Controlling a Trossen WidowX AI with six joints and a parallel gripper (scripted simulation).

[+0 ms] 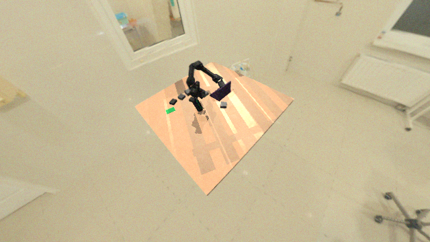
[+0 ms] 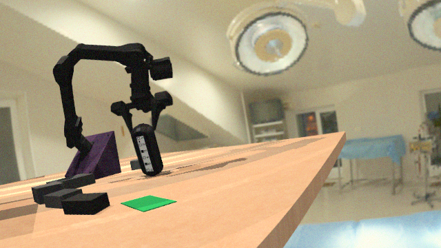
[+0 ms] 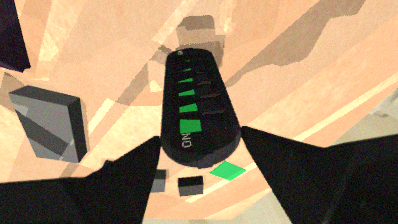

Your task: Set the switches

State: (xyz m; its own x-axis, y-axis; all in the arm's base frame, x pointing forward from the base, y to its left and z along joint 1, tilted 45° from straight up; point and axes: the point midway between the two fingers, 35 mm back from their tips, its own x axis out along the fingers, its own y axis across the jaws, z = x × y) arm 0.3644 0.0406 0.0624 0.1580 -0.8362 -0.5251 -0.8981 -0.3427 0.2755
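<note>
My gripper tip is now 22 cm past the grey block, 17 cm to the right of it and 12 cm above it. From my gripper tip the other things lie so: flat green card (21 cm ahead, 23 cm to the right, 13 cm below).
</note>
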